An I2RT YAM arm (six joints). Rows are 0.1 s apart.
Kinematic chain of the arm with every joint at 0, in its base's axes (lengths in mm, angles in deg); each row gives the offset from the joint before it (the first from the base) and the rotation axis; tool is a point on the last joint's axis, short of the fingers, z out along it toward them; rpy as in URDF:
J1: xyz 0 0 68 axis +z
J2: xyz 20 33.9 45.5 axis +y
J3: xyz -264 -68.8 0 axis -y
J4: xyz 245 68.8 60 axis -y
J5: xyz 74 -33.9 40.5 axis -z
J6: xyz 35.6 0 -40.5 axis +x
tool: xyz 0 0 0 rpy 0 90 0
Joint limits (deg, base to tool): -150..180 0..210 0..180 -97..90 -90..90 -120..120
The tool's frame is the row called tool.
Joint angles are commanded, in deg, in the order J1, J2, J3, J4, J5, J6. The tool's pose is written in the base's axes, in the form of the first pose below.
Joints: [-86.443, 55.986, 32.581, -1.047, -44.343, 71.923]
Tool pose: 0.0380 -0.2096 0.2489 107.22 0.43 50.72
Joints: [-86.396, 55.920, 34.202, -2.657, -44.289, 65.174]
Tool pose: 0.0382 -0.2105 0.2562 107.31 6.94 52.72
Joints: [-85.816, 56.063, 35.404, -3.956, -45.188, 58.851]
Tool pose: 0.0407 -0.2107 0.2610 107.50 12.55 56.02
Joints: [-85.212, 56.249, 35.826, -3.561, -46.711, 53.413]
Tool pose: 0.0437 -0.2109 0.2637 107.03 17.88 59.44
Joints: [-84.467, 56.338, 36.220, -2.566, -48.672, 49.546]
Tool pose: 0.0473 -0.2107 0.2677 105.97 22.23 62.66
